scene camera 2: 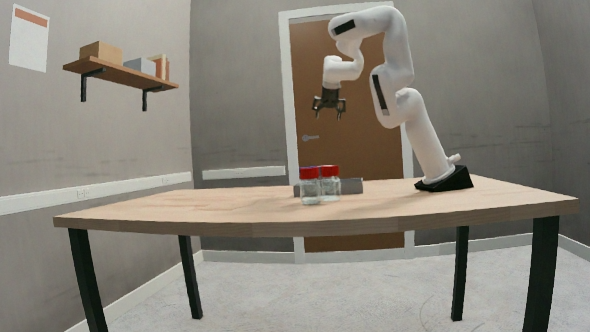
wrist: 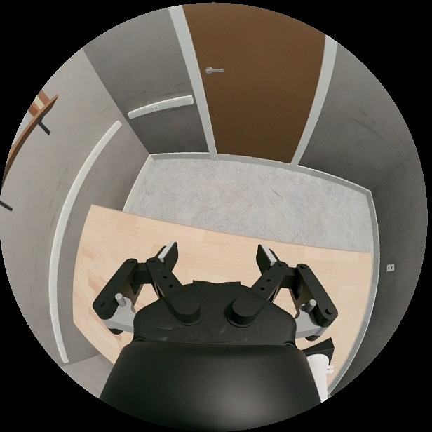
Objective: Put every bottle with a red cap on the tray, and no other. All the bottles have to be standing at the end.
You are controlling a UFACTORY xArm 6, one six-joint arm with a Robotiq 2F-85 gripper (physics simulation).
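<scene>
Two clear bottles with red caps stand upright close together near the middle of the table in the scene view, a left bottle (scene camera 2: 310,192) and a right bottle (scene camera 2: 330,188). A thin blue-purple edge (scene camera 2: 312,167) shows behind the left red cap; what it belongs to is hidden. A low grey object (scene camera 2: 352,186), possibly the tray, is behind the bottles and partly hidden by them. My gripper (scene camera 2: 328,117) (wrist: 217,251) is open and empty, high above the table and the bottles. Bottles and tray do not show in the wrist view.
The wooden table (scene camera 2: 225,207) (wrist: 210,245) bears the arm's black base (scene camera 2: 457,179) at the right. Behind the table are a brown door (scene camera 2: 350,145) (wrist: 255,80) and grey walls. A wall shelf (scene camera 2: 120,75) with boxes hangs at the left.
</scene>
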